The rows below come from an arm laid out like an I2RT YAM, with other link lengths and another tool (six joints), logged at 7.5 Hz.
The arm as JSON. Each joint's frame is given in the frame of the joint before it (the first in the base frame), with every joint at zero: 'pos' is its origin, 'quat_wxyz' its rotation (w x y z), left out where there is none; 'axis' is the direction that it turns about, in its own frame. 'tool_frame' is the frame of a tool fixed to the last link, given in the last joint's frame.
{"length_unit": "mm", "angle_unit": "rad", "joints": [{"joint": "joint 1", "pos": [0.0, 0.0, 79.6], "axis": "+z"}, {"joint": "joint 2", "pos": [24.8, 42.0, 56.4], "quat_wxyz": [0.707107, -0.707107, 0.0, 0.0], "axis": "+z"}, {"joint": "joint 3", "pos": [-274.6, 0.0, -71.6], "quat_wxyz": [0.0, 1.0, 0.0, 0.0], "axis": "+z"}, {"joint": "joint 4", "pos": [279.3, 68.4, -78.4], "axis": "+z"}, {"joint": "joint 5", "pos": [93.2, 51.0, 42.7], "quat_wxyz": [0.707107, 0.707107, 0.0, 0.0], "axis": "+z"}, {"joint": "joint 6", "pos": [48.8, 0.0, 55.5], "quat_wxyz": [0.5, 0.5, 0.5, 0.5], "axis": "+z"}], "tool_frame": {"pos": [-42.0, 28.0, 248.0], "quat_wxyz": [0.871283, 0.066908, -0.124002, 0.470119]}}
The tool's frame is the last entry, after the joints.
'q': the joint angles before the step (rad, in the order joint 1, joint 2, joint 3, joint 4, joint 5, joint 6). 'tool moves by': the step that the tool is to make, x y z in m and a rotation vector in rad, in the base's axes. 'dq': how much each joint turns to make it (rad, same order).
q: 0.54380 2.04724 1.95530 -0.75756 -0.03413 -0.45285
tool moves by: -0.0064 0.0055 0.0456 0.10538 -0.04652 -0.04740
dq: 0.00075 -0.13184 -0.11069 0.07658 -0.01391 0.08060
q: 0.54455 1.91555 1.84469 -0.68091 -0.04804 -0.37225
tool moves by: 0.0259 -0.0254 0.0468 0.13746 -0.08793 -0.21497
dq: -0.01406 -0.14767 -0.17094 0.16836 0.11067 0.18280
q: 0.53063 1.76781 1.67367 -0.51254 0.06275 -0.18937
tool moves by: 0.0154 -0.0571 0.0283 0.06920 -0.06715 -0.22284
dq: -0.02395 -0.13370 -0.14685 0.08778 0.15325 0.13090
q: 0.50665 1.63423 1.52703 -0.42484 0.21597 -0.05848
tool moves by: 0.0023 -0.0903 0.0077 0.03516 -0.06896 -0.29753
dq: -0.02125 -0.14520 -0.19122 0.07635 0.24151 0.14254
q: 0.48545 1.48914 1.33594 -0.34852 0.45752 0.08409
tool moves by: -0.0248 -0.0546 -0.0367 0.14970 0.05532 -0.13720
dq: -0.09211 -0.12827 -0.18650 -0.00294 -0.04174 0.17648
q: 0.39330 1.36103 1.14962 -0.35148 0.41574 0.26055
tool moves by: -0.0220 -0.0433 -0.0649 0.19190 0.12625 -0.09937
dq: -0.15984 -0.04624 -0.14603 -0.01106 -0.17739 0.15373
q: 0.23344 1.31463 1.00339 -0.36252 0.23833 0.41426
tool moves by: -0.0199 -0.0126 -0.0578 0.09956 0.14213 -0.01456
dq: -0.09994 0.05349 -0.03888 -0.03523 -0.14622 0.03484
